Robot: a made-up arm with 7 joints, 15 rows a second.
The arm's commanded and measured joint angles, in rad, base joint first. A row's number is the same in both.
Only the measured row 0 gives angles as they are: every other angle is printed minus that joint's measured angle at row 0.
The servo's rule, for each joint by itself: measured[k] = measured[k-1] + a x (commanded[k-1-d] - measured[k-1]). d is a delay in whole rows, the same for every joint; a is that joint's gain. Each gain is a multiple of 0.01, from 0.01 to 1. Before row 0 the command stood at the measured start. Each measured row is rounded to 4 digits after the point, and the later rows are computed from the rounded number. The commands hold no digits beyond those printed.
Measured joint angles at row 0: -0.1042, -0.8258, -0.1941, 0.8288, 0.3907, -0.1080, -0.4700
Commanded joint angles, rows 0 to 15: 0.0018, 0.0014, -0.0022, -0.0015, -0.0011, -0.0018, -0.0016; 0.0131, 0.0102, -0.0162, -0.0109, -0.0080, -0.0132, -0.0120; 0.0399, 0.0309, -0.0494, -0.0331, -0.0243, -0.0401, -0.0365; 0.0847, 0.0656, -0.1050, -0.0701, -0.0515, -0.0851, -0.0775; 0.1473, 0.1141, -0.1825, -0.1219, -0.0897, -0.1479, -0.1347; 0.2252, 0.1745, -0.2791, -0.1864, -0.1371, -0.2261, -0.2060; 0.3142, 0.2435, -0.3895, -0.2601, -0.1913, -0.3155, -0.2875; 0.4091, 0.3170, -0.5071, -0.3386, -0.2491, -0.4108, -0.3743; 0.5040, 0.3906, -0.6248, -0.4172, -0.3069, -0.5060, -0.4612; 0.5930, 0.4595, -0.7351, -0.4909, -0.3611, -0.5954, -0.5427; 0.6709, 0.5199, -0.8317, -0.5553, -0.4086, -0.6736, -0.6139; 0.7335, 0.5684, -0.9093, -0.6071, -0.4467, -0.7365, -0.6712; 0.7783, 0.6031, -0.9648, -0.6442, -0.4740, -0.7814, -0.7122; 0.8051, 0.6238, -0.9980, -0.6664, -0.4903, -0.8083, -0.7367; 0.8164, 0.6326, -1.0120, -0.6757, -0.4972, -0.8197, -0.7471; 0.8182, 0.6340, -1.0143, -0.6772, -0.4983, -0.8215, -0.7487
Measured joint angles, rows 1 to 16: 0.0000, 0.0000, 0.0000, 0.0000, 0.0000, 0.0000, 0.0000; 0.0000, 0.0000, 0.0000, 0.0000, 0.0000, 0.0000, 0.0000; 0.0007, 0.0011, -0.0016, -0.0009, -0.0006, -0.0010, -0.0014; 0.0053, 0.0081, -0.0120, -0.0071, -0.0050, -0.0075, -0.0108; 0.0181, 0.0257, -0.0386, -0.0232, -0.0164, -0.0248, -0.0337; 0.0427, 0.0564, -0.0857, -0.0523, -0.0371, -0.0568, -0.0727; 0.0814, 0.1008, -0.1544, -0.0955, -0.0681, -0.1051, -0.1279; 0.1346, 0.1575, -0.2429, -0.1519, -0.1088, -0.1692, -0.1974; 0.2011, 0.2237, -0.3470, -0.2190, -0.1575, -0.2467, -0.2776; 0.2781, 0.2955, -0.4607, -0.2932, -0.2115, -0.3337, -0.3637; 0.3617, 0.3687, -0.5772, -0.3701, -0.2678, -0.4250, -0.4505; 0.4473, 0.4386, -0.6893, -0.4450, -0.3228, -0.5153, -0.5326; 0.5300, 0.5012, -0.7904, -0.5134, -0.3734, -0.5992, -0.6050; 0.6053, 0.5529, -0.8748, -0.5715, -0.4166, -0.6720, -0.6639; 0.6693, 0.5916, -0.9387, -0.6166, -0.4505, -0.7300, -0.7069; 0.7195, 0.6164, -0.9808, -0.6475, -0.4740, -0.7715, -0.7334
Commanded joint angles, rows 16 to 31: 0.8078, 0.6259, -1.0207, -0.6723, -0.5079, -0.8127, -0.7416; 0.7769, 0.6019, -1.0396, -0.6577, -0.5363, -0.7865, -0.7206; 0.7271, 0.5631, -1.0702, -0.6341, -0.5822, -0.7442, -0.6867; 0.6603, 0.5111, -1.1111, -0.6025, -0.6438, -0.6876, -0.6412; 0.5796, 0.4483, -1.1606, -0.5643, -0.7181, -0.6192, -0.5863; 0.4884, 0.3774, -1.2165, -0.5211, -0.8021, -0.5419, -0.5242; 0.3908, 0.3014, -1.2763, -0.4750, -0.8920, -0.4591, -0.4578; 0.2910, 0.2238, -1.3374, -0.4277, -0.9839, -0.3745, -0.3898; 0.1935, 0.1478, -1.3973, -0.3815, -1.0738, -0.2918, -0.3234; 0.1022, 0.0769, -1.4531, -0.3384, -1.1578, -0.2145, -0.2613; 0.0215, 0.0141, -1.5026, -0.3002, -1.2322, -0.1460, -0.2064; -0.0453, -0.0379, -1.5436, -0.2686, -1.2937, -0.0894, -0.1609; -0.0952, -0.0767, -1.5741, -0.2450, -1.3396, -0.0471, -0.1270; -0.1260, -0.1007, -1.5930, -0.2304, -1.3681, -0.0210, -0.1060; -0.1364, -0.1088, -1.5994, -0.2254, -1.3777, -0.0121, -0.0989; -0.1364, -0.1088, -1.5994, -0.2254, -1.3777, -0.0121, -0.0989
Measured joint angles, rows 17 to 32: 0.7554, 0.6289, -1.0030, -0.6650, -0.4877, -0.7970, -0.7456; 0.7786, 0.6328, -1.0110, -0.6726, -0.4940, -0.8100, -0.7484; 0.7894, 0.6275, -1.0179, -0.6724, -0.5022, -0.8114, -0.7423; 0.7848, 0.6078, -1.0333, -0.6633, -0.5223, -0.7982, -0.7230; 0.7635, 0.5734, -1.0595, -0.6452, -0.5576, -0.7696, -0.6907; 0.7253, 0.5254, -1.0961, -0.6187, -0.6085, -0.7261, -0.6466; 0.6714, 0.4660, -1.1419, -0.5850, -0.6732, -0.6694, -0.5929; 0.6037, 0.3978, -1.1949, -0.5454, -0.7493, -0.6018, -0.5318; 0.5249, 0.3236, -1.2527, -0.5018, -0.8335, -0.5262, -0.4659; 0.4384, 0.2468, -1.3128, -0.4559, -0.9222, -0.4458, -0.3982; 0.3478, 0.1706, -1.3728, -0.4098, -1.0116, -0.3642, -0.3316; 0.2569, 0.0985, -1.4298, -0.3655, -1.0979, -0.2849, -0.2690; 0.1698, 0.0335, -1.4815, -0.3250, -1.1771, -0.2113, -0.2133; 0.0902, -0.0215, -1.5256, -0.2900, -1.2459, -0.1467, -0.1667; 0.0216, -0.0640, -1.5600, -0.2621, -1.3012, -0.0939, -0.1314; -0.0330, -0.0923, -1.5834, -0.2424, -1.3407, -0.0553, -0.1088
